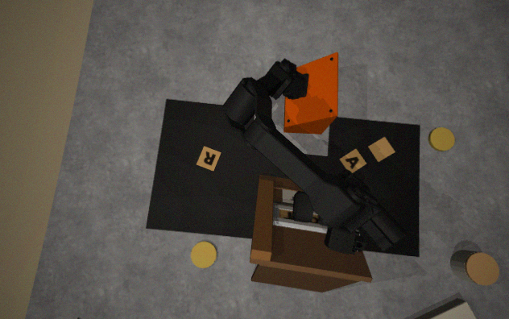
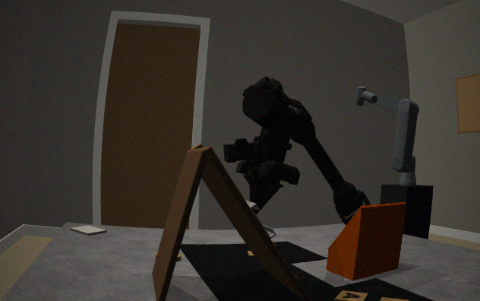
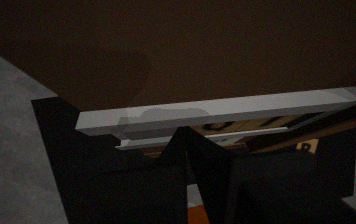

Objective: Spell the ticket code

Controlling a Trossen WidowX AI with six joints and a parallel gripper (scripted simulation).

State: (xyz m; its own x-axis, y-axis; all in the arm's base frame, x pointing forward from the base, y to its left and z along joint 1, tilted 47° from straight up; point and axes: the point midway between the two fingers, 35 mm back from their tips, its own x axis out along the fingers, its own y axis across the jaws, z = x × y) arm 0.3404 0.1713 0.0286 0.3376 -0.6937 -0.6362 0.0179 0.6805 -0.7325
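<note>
Now: the q tile 3 cm to the right of my gripper tip. The rest, counted from my gripper tip: black mat (16 cm behind, 9 cm to the right, 17 cm below); white ticket (5 cm behind, 6 cm to the right, 8 cm below).
</note>
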